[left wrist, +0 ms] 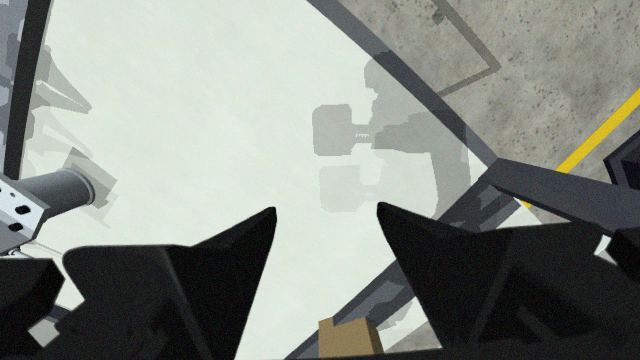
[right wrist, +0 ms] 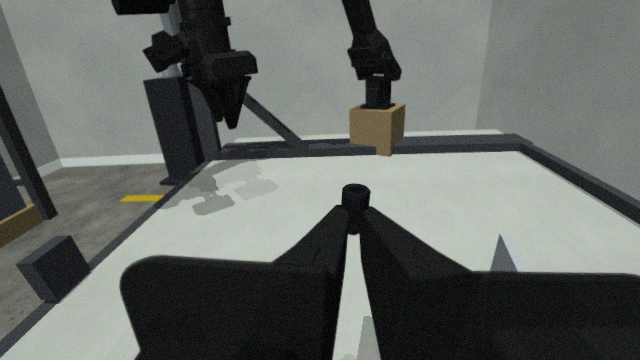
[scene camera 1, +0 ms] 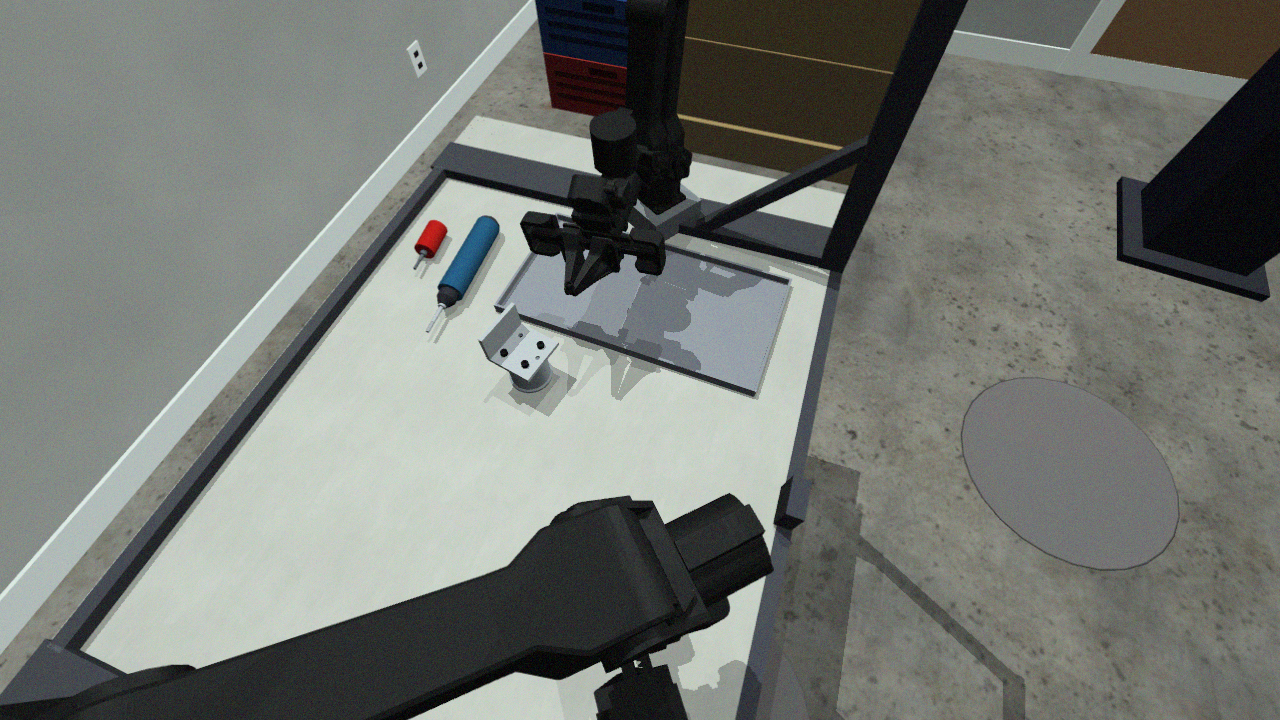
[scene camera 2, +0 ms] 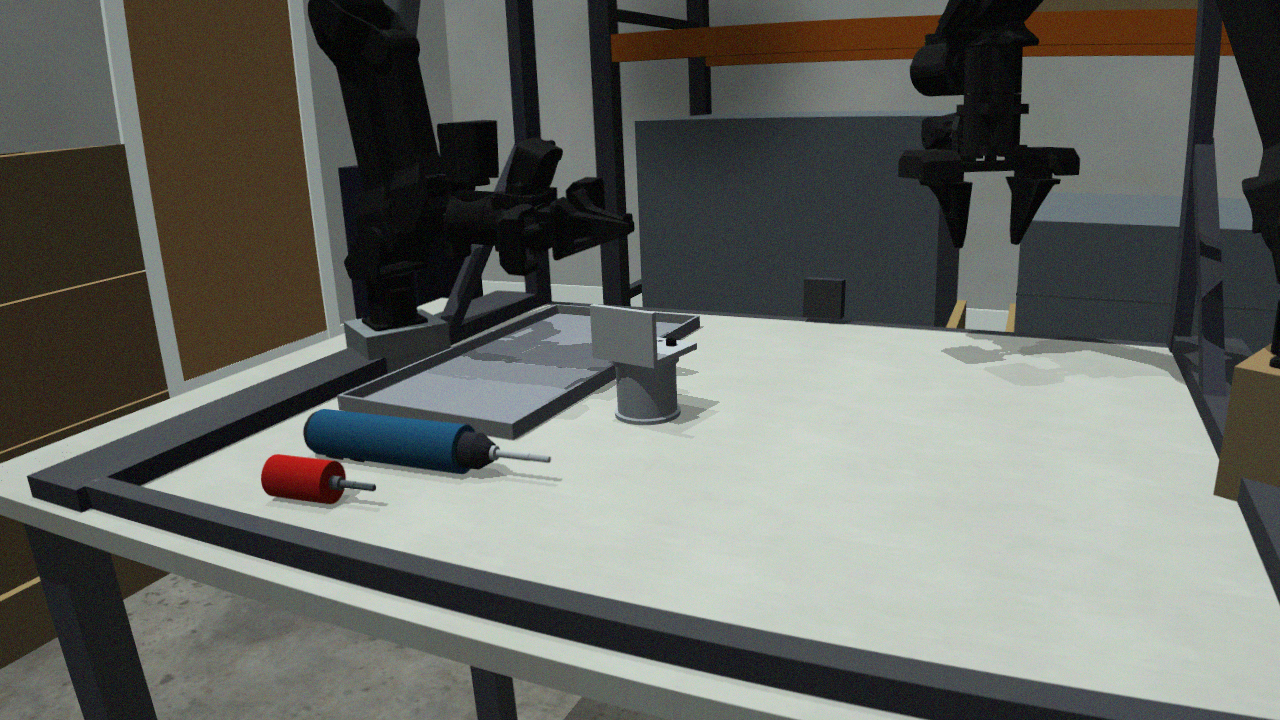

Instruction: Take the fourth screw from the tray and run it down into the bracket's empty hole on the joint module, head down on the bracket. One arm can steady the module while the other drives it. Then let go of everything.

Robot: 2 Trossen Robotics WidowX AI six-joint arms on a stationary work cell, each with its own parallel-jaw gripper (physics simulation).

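Pixels of known places: left gripper, fingertip midpoint: [left wrist: 326,210] [right wrist: 225,125] [scene camera 2: 987,245]; right gripper, fingertip midpoint: [right wrist: 352,216] [scene camera 1: 569,293] [scene camera 2: 631,227]; left arm's base, origin of the base link: [right wrist: 378,106]; right arm's base, origin of the base link: [scene camera 1: 660,196] [scene camera 2: 394,322].
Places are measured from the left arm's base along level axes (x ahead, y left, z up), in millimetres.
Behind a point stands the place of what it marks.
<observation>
The joint module [scene camera 1: 531,382] {x 479, y 219, z -76 mm} [scene camera 2: 646,394] {x 471, y 262, z -72 mm} [left wrist: 62,189] {x 489, y 216, z -71 mm} stands upright beside the tray [scene camera 1: 756,335] {x 782, y 61, z -97 mm} [scene camera 2: 427,394] {x 690, y 383, z -97 mm}. Its bracket [scene camera 2: 623,335] {x 481, y 277, z -15 mm} has an upright flange and a flat plate with three black screw heads visible in scene camera 1; small grey spots also show there, and which is the empty hole is unclear. My right gripper [scene camera 1: 571,290] {x 559, y 204, z 67 mm} [scene camera 2: 630,223] {x 559, y 204, z 67 mm} is shut on a black screw [right wrist: 355,196] {x 566, y 209, z 80 mm}, with its head outward at the fingertips, above the tray. The fingers point roughly level toward the module's side. My left gripper [scene camera 2: 988,243] {x 355, y -108, z 31 mm} [left wrist: 326,210] {x 355, y -108, z 31 mm} [right wrist: 225,125] {x 355, y -108, z 31 mm} is open and empty, high above the table, away from the module.
A blue driver [scene camera 1: 469,257] {x 543, y 464, z -63 mm} [scene camera 2: 389,439] {x 527, y 488, z -71 mm} and a shorter red tool [scene camera 1: 430,238] {x 521, y 551, z -69 mm} [scene camera 2: 302,479] {x 506, y 570, z -76 mm} lie beside the tray. A dark raised frame [scene camera 1: 241,394] {x 171, y 475, z -80 mm} [scene camera 2: 358,564] {x 363, y 578, z -84 mm} edges the table. A brown block [left wrist: 350,336] {x 50, y -15, z -56 mm} [right wrist: 376,126] {x 50, y 16, z -34 mm} stands under an arm base.
</observation>
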